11 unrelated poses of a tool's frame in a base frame.
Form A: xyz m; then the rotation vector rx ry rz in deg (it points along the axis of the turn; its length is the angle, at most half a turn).
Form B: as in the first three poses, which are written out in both.
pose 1, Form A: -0.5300, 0.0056, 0.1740, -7.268, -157.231, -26.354
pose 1, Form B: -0.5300, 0.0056, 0.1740, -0.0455, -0.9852, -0.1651, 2.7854
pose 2, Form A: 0.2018, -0.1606, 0.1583, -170.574, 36.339, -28.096
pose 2, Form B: 0.2018, -0.1606, 0.1583, -0.9656, 0.2057, -0.1590, 3.0831
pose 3, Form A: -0.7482, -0.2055, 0.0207, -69.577, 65.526, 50.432
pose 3, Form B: -0.7482, -0.2055, 0.0207, -0.6438, 0.6064, 0.4667, 1.8861
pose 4, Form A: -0.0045, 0.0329, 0.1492, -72.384, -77.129, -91.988
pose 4, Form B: -0.0045, 0.0329, 0.1492, -0.5164, -0.5502, -0.6562, 2.4466
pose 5, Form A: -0.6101, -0.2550, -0.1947, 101.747, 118.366, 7.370
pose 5, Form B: -0.6101, -0.2550, -0.1947, 0.6511, 0.7575, 0.0472, 2.7273
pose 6, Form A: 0.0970, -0.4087, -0.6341, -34.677, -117.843, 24.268
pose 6, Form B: 0.0970, -0.4087, -0.6341, -0.2769, -0.9411, 0.1938, 2.1854
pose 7, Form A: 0.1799, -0.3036, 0.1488, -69.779, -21.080, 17.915
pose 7, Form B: 0.1799, -0.3036, 0.1488, -0.9296, -0.2808, 0.2387, 1.3101
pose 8, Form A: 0.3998, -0.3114, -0.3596, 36.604, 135.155, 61.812
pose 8, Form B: 0.3998, -0.3114, -0.3596, 0.2391, 0.8830, 0.4038, 2.6714
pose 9, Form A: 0.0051, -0.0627, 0.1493, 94.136, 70.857, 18.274
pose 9, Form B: 0.0051, -0.0627, 0.1493, 0.7895, 0.5943, 0.1533, 2.0810
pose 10, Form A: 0.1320, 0.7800, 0.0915, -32.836, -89.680, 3.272
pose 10, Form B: 0.1320, 0.7800, 0.0915, -0.3436, -0.9385, 0.0342, 1.6678
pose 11, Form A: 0.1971, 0.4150, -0.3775, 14.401, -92.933, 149.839
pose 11, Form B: 0.1971, 0.4150, -0.3775, 0.0814, -0.5253, 0.8470, 3.0876
